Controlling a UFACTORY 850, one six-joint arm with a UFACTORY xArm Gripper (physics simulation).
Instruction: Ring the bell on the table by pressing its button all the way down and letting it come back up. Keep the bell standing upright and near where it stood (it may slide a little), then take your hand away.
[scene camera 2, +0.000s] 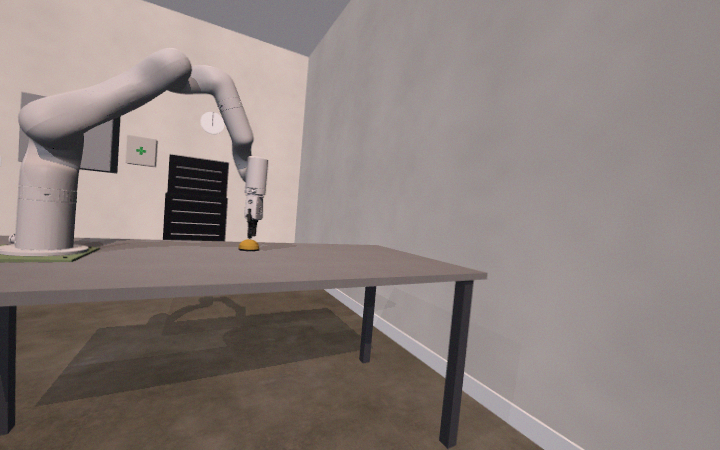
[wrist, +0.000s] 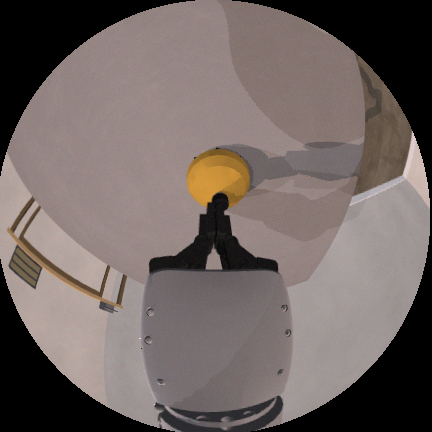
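Observation:
The bell (scene camera 2: 248, 245) (wrist: 215, 172) is a yellow-orange dome standing upright on the table (scene camera 2: 329, 265) (wrist: 115, 110). Its black button (wrist: 220, 200) shows in the wrist view at the tips of my fingers, on the near part of the dome. My gripper (scene camera 2: 251, 236) (wrist: 213, 211) is shut with nothing between its fingers. It points down right over the bell, and its tips appear to touch the button. In the scene view the button is hidden or too small to tell from the dark fingertips. How far the button is pressed I cannot tell.
The arm's base stands on a green plate (scene camera 2: 79, 254) at the left of the table. A black cabinet (scene camera 2: 196, 196) stands behind the table. A grey wall (scene camera 2: 504, 159) rises on the right. A brown-railed frame (wrist: 60, 272) shows beyond the table's edge in the wrist view.

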